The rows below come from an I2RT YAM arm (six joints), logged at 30 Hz.
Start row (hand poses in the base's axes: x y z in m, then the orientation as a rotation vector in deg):
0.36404, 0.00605, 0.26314, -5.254, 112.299, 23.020
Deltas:
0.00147, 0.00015, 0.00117, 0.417, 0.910, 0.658
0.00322, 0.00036, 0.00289, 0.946, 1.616, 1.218
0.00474, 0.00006, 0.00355, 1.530, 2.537, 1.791
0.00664, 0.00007, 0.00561, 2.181, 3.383, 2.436
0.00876, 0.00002, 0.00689, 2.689, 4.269, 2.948
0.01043, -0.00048, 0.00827, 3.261, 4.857, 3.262
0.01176, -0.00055, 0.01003, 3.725, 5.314, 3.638
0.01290, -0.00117, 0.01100, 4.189, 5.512, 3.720
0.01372, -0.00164, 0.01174, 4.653, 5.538, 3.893
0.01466, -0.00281, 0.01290, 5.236, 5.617, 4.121
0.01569, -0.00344, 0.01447, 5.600, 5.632, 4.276
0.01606, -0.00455, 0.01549, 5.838, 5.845, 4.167
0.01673, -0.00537, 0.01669, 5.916, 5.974, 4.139
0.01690, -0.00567, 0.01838, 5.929, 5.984, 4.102
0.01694, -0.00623, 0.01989, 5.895, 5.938, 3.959
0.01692, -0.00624, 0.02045, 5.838, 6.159, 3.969
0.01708, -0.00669, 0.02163, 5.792, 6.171, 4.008
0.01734, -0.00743, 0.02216, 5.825, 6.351, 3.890
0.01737, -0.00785, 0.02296, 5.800, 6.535, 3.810
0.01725, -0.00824, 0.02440, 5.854, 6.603, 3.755
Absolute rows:
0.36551, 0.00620, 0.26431, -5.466, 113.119, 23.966
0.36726, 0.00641, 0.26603, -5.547, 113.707, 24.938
0.36878, 0.00611, 0.26669, -5.565, 114.491, 26.001
0.37068, 0.00612, 0.26875, -5.625, 115.181, 27.174
0.37280, 0.00607, 0.27003, -5.639, 115.938, 28.127
0.37447, 0.00557, 0.27141, -5.468, 116.381, 28.976
0.37580, 0.00550, 0.27317, -5.454, 116.718, 29.745
0.37694, 0.00488, 0.27414, -5.195, 116.798, 30.285
0.37776, 0.00441, 0.27488, -5.059, 116.707, 30.862
0.37870, 0.00324, 0.27604, -4.890, 116.637, 31.601
0.37973, 0.00261, 0.27761, -4.803, 116.557, 32.065
0.38010, 0.00150, 0.27863, -4.497, 116.705, 32.257
0.38077, 0.00068, 0.27983, -4.393, 116.811, 32.333
0.38094, 0.00038, 0.28152, -4.346, 116.817, 32.322
0.38098, -0.00018, 0.28303, -4.234, 116.781, 32.187
0.38096, -0.00019, 0.28359, -4.238, 117.013, 32.168
0.38112, -0.00064, 0.28477, -4.305, 117.036, 32.151
0.38138, -0.00138, 0.28530, -4.131, 117.204, 32.129
0.38141, -0.00180, 0.28610, -4.031, 117.391, 32.076
0.38129, -0.00219, 0.28754, -3.927, 117.444, 32.102

